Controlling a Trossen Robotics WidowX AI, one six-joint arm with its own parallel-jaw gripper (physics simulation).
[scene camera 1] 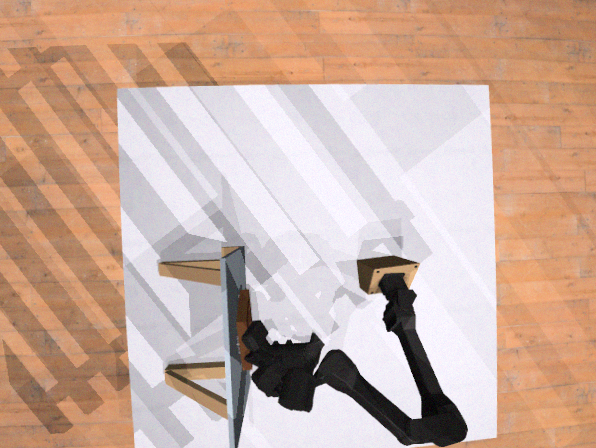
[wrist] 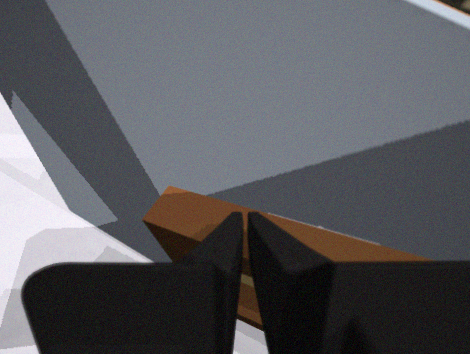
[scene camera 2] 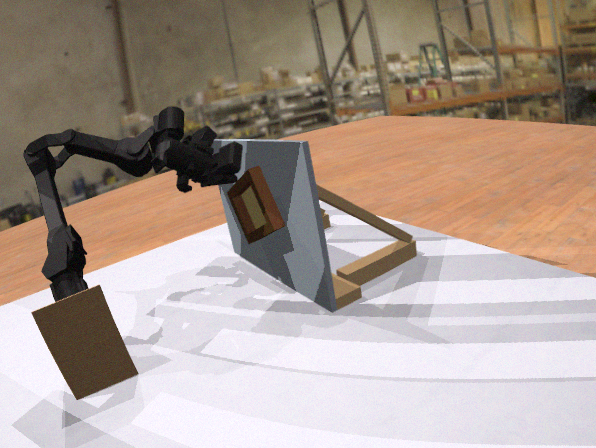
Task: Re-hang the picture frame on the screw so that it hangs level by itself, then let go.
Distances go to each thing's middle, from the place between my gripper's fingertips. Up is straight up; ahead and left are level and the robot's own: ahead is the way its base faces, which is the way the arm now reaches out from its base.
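My gripper is 6 cm to the left of the brown picture frame (scene camera 2: 253, 203) and 1 cm short of it, and 6 cm above it. Then there is the grey wall panel (scene camera 2: 296, 255), which, counted from my hand, sits 3 cm to the right and 3 cm ahead, and 7 cm below.
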